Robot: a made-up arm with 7 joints.
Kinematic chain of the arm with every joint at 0, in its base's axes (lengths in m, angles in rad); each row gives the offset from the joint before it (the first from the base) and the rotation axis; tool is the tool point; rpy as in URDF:
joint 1: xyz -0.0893 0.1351 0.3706 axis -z
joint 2: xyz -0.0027 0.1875 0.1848 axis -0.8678 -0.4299 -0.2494
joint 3: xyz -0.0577 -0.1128 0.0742 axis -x
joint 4: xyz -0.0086 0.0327 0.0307 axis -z
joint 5: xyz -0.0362 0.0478 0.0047 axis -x
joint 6: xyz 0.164 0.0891 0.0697 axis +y
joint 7: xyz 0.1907 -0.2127 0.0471 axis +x
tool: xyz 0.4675 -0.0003 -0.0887 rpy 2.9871 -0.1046 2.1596
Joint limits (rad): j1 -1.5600..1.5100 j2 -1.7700..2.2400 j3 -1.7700..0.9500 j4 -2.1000..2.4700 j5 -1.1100..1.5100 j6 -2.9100..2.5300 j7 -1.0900..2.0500
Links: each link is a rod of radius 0.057 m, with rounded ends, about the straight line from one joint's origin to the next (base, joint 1, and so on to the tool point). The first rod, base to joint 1, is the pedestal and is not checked.
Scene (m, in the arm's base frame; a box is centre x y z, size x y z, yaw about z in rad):
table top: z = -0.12
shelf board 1: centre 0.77 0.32 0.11 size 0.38 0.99 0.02 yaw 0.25
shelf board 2: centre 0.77 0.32 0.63 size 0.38 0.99 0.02 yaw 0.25
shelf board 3: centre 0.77 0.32 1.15 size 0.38 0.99 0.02 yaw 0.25
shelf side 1: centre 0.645 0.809 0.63 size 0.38 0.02 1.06 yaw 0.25
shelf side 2: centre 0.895 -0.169 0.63 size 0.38 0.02 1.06 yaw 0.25
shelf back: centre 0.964 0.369 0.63 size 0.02 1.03 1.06 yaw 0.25
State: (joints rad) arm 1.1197 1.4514 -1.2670 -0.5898 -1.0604 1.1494 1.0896
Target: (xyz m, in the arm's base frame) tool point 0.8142 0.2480 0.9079
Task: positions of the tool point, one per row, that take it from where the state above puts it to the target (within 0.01 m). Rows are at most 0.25 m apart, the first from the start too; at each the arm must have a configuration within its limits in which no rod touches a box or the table.
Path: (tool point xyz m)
1: 0.6236 0.5129 0.3409
2: 0.5288 0.5088 0.3074
3: 0.4461 0.4788 0.3080
4: 0.3783 0.4335 0.3421
5: 0.3230 0.3813 0.4056
6: 0.4223 0.3532 0.5442
7: 0.4667 0.2651 0.7212
8: 0.4195 0.1472 0.9079
9: 0.5793 0.1738 0.8079
10: 0.6996 0.2045 0.7688
11: 0.7811 0.2309 0.8079
12: 0.8142 0.2480 0.9079

